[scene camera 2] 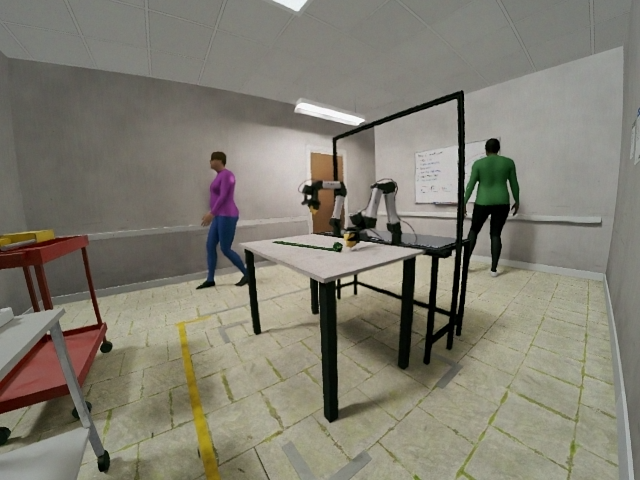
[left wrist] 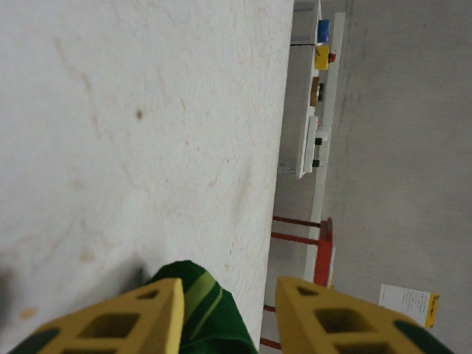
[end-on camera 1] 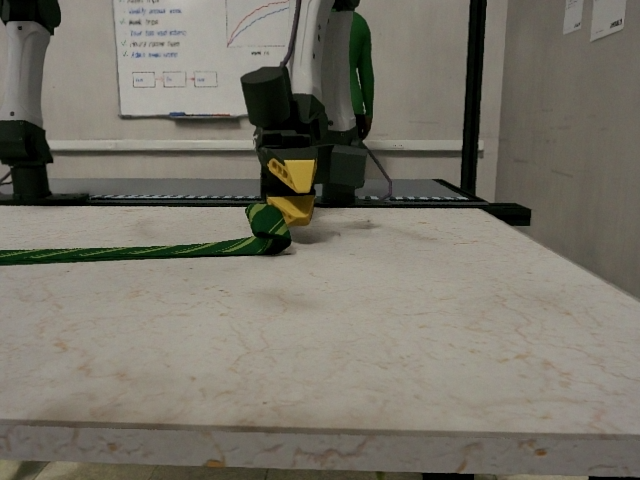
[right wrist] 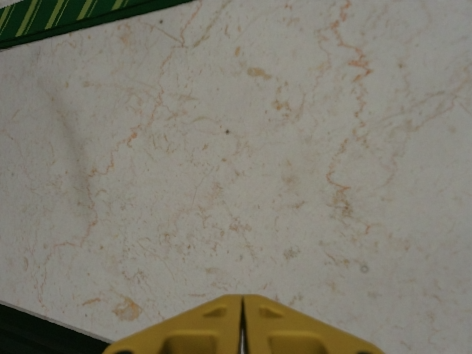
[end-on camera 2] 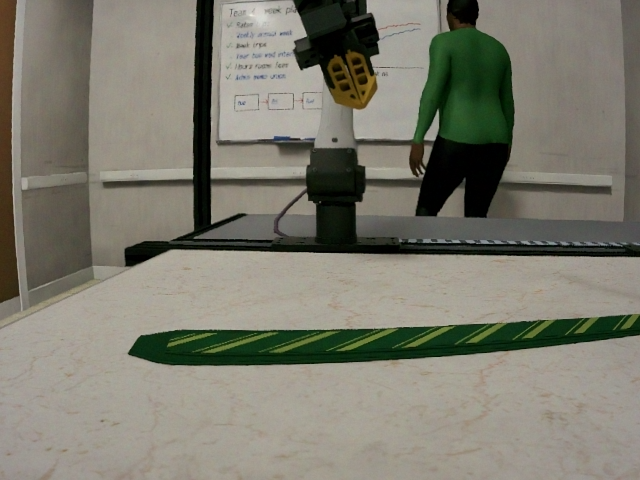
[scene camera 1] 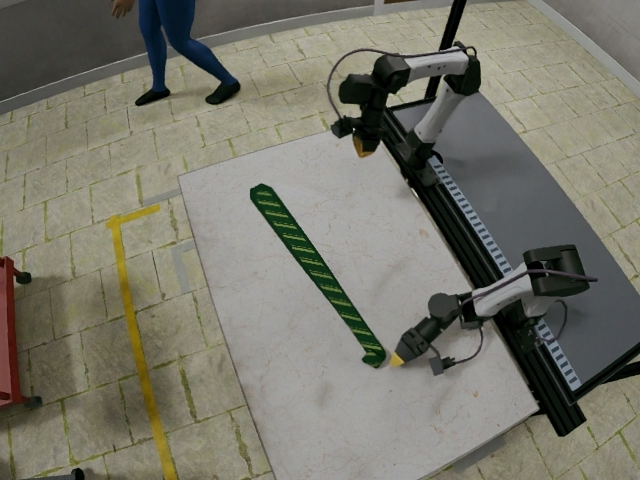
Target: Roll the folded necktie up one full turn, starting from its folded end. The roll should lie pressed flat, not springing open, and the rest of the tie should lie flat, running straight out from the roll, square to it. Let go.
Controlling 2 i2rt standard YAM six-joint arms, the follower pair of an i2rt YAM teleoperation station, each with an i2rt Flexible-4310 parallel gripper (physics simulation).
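The green striped necktie (scene camera 1: 310, 257) (end-on camera 2: 310, 347) (right wrist: 75, 17) lies long and flat on the table. Its folded end is a loose curl (scene camera 1: 373, 358) (scene camera 2: 338, 246) (end-on camera 1: 267, 222) (left wrist: 215, 320) standing up above the strip, not pressed flat. My left gripper (scene camera 1: 396, 360) (scene camera 2: 351, 238) (end-on camera 1: 295, 194) (left wrist: 229, 290) is open, low beside the curl on the arms' side, with one finger above the other. The curl shows partly between its fingers in the left wrist view; one finger hides part of it. My right gripper (scene camera 1: 363, 153) (end-on camera 2: 356, 105) (right wrist: 242, 309) is shut and empty, high above the table near its base, away from the tie.
The pale marbled table (scene camera 1: 289, 413) (end-on camera 1: 320, 361) meets the black station rail (scene camera 1: 465, 258) on the arms' side. A red cart (scene camera 1: 7, 330) (scene camera 2: 62, 361) stands on the floor beyond the table. People stand around the room, away from the table.
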